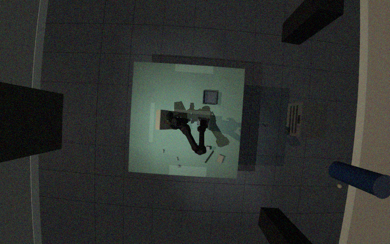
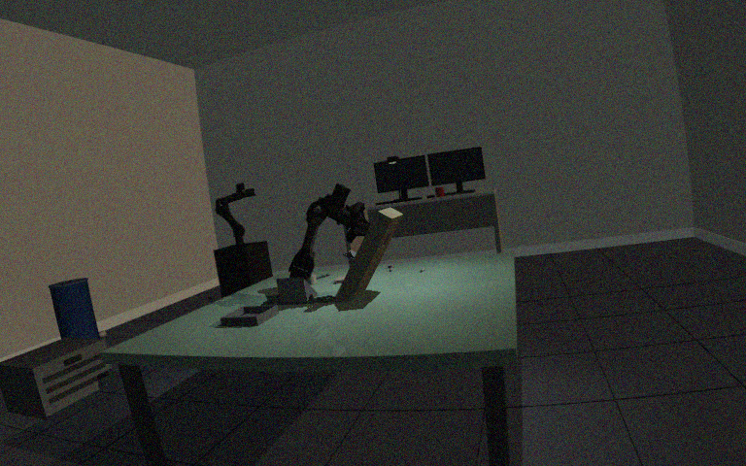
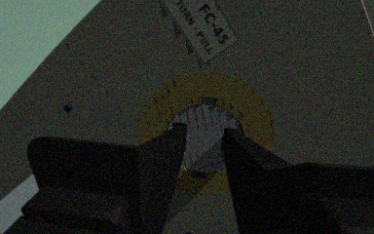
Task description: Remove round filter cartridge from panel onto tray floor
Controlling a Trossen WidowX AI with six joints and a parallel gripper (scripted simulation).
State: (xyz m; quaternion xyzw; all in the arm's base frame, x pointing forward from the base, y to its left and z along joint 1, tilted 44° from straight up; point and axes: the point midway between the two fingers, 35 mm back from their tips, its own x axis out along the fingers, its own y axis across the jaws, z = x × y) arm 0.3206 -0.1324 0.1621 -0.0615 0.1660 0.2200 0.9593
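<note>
The round filter cartridge lies 1 cm below my gripper tip and 1 cm ahead of it. The rest, counted from my gripper tip: square tray: 40 cm behind, 30 cm to the right, 22 cm below; then service panel: 8 cm below, 4 cm behind.
</note>
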